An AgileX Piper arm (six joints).
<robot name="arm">
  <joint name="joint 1" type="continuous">
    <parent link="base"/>
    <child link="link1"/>
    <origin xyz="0 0 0.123"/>
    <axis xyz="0 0 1"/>
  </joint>
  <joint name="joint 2" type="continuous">
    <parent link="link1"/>
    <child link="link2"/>
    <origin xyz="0 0 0"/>
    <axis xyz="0 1 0"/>
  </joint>
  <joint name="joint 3" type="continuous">
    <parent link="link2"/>
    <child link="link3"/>
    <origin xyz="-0.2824 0 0.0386"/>
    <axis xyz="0 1 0"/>
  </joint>
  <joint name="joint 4" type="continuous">
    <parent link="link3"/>
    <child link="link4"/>
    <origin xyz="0.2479 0 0.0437"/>
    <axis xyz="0.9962 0 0.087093"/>
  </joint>
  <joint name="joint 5" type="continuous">
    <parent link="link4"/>
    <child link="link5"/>
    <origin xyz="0 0 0"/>
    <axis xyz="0 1 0"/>
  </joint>
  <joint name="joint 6" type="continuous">
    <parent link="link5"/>
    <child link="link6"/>
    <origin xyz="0.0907 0 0.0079"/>
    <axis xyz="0.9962 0 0.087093"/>
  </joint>
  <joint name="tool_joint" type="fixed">
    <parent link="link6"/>
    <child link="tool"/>
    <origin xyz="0 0 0" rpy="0 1.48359 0"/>
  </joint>
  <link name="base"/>
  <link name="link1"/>
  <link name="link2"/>
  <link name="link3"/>
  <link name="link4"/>
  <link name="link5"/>
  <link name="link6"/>
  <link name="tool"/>
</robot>
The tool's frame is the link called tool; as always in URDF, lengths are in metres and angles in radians. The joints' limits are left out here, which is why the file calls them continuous.
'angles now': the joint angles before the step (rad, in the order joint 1, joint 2, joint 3, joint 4, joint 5, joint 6). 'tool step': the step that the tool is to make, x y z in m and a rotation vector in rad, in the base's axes. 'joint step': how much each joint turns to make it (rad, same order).
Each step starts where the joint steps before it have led.
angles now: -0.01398 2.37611 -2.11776 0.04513 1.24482 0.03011
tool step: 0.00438 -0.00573 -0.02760 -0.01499 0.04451 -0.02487
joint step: -0.00809 0.06089 -0.01017 -0.01881 -0.00717 0.02040
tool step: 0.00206 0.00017 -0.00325 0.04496 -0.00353 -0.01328
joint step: -0.00757 0.01221 -0.01011 0.04679 -0.00424 -0.00487
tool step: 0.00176 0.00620 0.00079 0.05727 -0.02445 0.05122
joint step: 0.00095 0.00000 -0.00002 0.06839 -0.01599 -0.06798
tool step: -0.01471 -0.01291 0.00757 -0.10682 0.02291 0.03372
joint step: -0.00839 -0.06966 0.10140 -0.10831 -0.01093 -0.01748
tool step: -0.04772 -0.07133 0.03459 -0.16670 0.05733 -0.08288
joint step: -0.12947 -0.18750 0.21182 -0.17772 0.01583 -0.00007
